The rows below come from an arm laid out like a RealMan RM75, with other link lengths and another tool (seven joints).
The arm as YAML. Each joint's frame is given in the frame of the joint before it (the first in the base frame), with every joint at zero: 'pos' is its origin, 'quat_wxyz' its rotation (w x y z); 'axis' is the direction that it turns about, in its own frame. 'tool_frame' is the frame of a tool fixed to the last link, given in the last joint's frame.
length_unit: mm
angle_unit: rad
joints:
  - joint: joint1
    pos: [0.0, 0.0, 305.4]
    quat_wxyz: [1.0, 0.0, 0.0, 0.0]
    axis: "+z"
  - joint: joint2
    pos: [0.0, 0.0, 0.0]
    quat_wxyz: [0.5, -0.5, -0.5, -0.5]
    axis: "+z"
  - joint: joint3
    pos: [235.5, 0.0, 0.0]
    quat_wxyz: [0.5, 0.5, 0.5, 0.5]
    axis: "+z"
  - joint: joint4
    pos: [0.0, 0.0, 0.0]
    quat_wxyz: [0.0, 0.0, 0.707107, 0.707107]
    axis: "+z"
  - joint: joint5
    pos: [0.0, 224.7, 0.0]
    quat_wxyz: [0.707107, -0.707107, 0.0, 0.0]
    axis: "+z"
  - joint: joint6
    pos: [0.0, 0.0, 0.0]
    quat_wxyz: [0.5, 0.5, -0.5, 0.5]
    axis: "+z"
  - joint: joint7
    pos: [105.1, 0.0, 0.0]
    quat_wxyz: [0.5, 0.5, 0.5, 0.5]
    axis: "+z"
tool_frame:
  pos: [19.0, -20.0, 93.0]
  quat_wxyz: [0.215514, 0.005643, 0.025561, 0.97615]
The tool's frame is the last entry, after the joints.
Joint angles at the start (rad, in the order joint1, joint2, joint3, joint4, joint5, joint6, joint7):
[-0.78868, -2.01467, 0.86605, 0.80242, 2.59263, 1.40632, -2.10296]
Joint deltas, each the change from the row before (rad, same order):
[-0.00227, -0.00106, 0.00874, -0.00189, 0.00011, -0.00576, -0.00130]
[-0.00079, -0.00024, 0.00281, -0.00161, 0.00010, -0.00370, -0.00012]
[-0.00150, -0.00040, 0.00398, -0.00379, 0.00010, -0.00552, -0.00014]
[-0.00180, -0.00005, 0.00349, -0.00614, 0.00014, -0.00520, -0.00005]
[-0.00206, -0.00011, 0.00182, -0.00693, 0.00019, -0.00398, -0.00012]
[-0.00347, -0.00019, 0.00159, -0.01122, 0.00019, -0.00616, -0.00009]
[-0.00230, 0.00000, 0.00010, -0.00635, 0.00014, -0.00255, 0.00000]
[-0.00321, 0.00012, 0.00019, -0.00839, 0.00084, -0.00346, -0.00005]
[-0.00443, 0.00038, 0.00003, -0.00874, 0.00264, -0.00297, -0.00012]
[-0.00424, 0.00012, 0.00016, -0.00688, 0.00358, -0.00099, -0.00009]
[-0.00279, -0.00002, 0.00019, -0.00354, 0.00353, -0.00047, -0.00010]
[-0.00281, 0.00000, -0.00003, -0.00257, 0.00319, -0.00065, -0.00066]
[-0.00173, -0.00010, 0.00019, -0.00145, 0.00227, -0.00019, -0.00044]
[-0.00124, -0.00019, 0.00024, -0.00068, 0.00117, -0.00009, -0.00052]
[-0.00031, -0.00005, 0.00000, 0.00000, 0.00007, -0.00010, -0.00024]
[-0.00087, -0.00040, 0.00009, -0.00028, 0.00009, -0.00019, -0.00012]
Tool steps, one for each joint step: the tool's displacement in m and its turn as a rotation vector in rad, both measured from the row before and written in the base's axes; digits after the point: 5 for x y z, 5 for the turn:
[0.00093, 0.00059, -0.00155, -0.00180, 0.00548, -0.00474]
[0.00010, 0.00038, -0.00052, 0.00048, 0.00214, -0.00158]
[0.00006, 0.00042, -0.00108, -0.00013, 0.00269, -0.00167]
[-0.00029, 0.00011, -0.00139, -0.00152, 0.00214, -0.00013]
[-0.00033, -0.00011, -0.00147, -0.00219, 0.00067, 0.00123]
[-0.00049, -0.00014, -0.00225, -0.00298, 0.00010, 0.00239]
[-0.00015, -0.00011, -0.00119, -0.00202, -0.00052, 0.00153]
[-0.00026, -0.00011, -0.00149, -0.00266, 0.00010, 0.00191]
[-0.00015, 0.00001, -0.00139, -0.00342, 0.00177, 0.00130]
[0.00001, -0.00016, -0.00124, -0.00450, 0.00256, 0.00061]
[-0.00001, -0.00004, -0.00063, -0.00281, 0.00297, -0.00018]
[0.00020, 0.00021, -0.00037, -0.00159, 0.00262, -0.00034]
[0.00012, 0.00007, -0.00028, -0.00134, 0.00196, -0.00029]
[0.00025, 0.00010, -0.00021, -0.00075, 0.00096, -0.00033]
[0.00013, 0.00008, -0.00001, 0.00011, 0.00001, -0.00011]
[0.00039, 0.00011, -0.00025, -0.00035, -0.00016, -0.00064]

